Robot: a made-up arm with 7 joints.
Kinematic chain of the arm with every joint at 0, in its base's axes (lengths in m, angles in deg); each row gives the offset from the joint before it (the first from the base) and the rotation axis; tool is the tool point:
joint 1: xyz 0 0 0.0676 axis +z
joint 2: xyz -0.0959 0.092 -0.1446 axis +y
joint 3: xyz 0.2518 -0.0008 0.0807 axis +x
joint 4: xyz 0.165 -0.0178 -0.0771 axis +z
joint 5: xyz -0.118 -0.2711 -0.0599 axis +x
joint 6: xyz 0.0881 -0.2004 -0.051 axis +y
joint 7: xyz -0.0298 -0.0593 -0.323 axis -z
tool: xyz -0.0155 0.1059 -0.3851
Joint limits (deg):
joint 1: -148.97..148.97
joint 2: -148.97..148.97
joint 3: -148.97..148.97
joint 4: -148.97..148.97
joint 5: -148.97..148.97
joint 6: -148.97..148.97
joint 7: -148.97..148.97
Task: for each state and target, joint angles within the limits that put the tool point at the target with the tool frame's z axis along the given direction. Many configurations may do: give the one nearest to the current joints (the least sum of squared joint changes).
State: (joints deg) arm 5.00 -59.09 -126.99 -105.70 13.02 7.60 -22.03
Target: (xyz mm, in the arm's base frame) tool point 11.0 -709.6 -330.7 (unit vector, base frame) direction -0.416 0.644 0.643
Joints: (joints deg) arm 42.31 -65.39 -91.21 -45.80 -24.22 34.41 -3.11
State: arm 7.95 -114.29 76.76 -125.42 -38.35 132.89 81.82
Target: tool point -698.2 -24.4 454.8 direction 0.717 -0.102 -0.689
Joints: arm 22.26 -81.75 61.35 -77.21 -88.28 139.14 95.92
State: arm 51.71 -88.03 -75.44 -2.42 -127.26 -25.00 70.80
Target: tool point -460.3 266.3 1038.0 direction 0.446 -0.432 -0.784
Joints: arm 52.38 -70.23 -85.56 37.62 -137.17 -30.72 55.55
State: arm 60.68 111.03 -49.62 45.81 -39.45 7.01 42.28
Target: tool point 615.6 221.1 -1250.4 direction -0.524 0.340 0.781
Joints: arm 69.63 57.73 -49.21 64.90 -33.23 -14.69 70.60
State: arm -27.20 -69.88 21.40 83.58 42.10 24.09 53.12
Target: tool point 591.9 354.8 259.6 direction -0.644 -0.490 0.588
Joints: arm -10.69 -93.01 21.45 60.91 45.99 -1.51 51.91
